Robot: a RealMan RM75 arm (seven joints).
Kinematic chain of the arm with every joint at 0, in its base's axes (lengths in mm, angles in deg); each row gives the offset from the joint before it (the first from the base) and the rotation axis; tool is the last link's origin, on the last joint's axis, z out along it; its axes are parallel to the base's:
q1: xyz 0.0 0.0 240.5 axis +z
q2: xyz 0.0 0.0 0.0 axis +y
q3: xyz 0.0 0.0 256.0 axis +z
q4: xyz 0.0 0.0 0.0 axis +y
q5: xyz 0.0 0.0 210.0 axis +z
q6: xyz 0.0 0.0 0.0 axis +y
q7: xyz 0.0 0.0 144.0 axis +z
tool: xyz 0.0 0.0 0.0
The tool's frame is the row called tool.
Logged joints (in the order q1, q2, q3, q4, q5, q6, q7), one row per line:
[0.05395, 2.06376, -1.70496, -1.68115, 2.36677, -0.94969, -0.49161]
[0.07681, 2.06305, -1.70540, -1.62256, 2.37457, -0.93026, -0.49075]
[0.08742, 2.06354, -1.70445, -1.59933, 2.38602, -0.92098, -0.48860]
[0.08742, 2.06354, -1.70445, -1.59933, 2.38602, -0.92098, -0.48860]
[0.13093, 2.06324, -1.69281, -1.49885, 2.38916, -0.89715, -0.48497]
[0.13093, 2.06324, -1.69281, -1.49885, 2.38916, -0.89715, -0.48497]
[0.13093, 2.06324, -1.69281, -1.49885, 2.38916, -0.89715, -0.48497]
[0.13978, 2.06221, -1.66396, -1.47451, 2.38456, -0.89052, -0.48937]
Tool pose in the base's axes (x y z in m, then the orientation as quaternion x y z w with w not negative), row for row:
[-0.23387, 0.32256, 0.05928, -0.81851, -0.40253, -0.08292, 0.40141]
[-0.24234, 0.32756, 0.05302, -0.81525, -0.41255, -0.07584, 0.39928]
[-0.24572, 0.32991, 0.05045, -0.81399, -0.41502, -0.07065, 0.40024]
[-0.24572, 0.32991, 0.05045, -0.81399, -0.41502, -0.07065, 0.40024]
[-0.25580, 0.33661, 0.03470, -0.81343, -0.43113, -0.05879, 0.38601]
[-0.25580, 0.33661, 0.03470, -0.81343, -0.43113, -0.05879, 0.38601]
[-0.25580, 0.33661, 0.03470, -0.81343, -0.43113, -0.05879, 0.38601]
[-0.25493, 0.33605, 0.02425, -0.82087, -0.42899, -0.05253, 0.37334]
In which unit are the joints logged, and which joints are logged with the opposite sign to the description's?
The joints are logged in radians. Opposite sign: q1, q2, q7.
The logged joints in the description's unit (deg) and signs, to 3 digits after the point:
[-3.091, -118.245, -97.687, -96.323, 135.606, -54.413, 28.167]
[-4.401, -118.204, -97.712, -92.966, 136.053, -53.300, 28.118]
[-5.009, -118.232, -97.658, -91.635, 136.709, -52.768, 27.995]
[-5.009, -118.232, -97.658, -91.635, 136.709, -52.768, 27.995]
[-7.502, -118.215, -96.991, -85.878, 136.889, -51.403, 27.787]
[-7.502, -118.215, -96.991, -85.878, 136.889, -51.403, 27.787]
[-7.502, -118.215, -96.991, -85.878, 136.889, -51.403, 27.787]
[-8.009, -118.156, -95.338, -84.483, 136.625, -51.023, 28.039]

